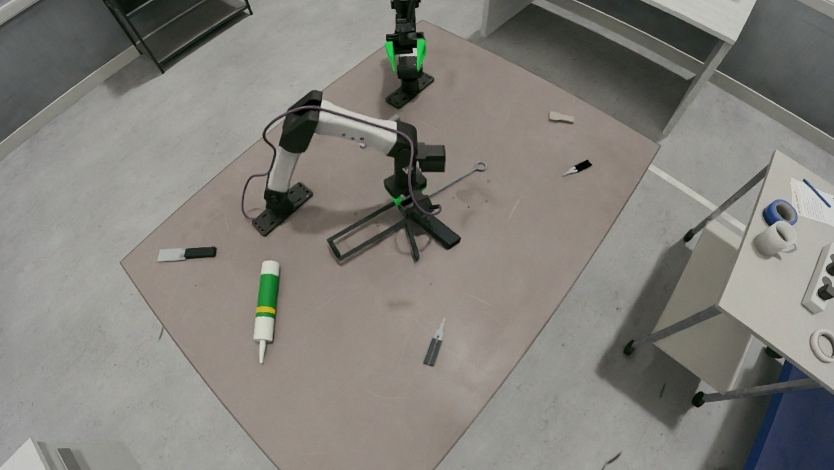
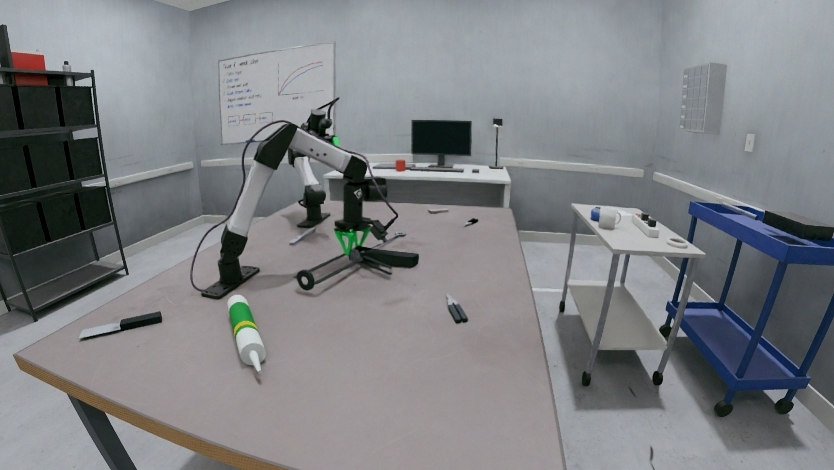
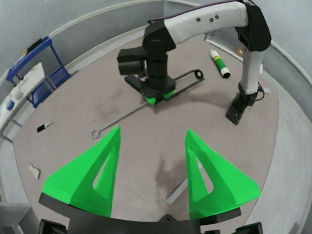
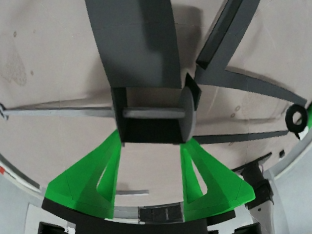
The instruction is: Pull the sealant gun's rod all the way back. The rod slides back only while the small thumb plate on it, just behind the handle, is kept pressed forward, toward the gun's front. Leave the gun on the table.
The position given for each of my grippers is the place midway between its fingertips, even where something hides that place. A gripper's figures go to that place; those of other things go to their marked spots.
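A sealant gun (image 2: 385,258) is there, 107 cm from the lens. My right gripper (image 2: 352,252), for its part, is 113 cm from the lens.
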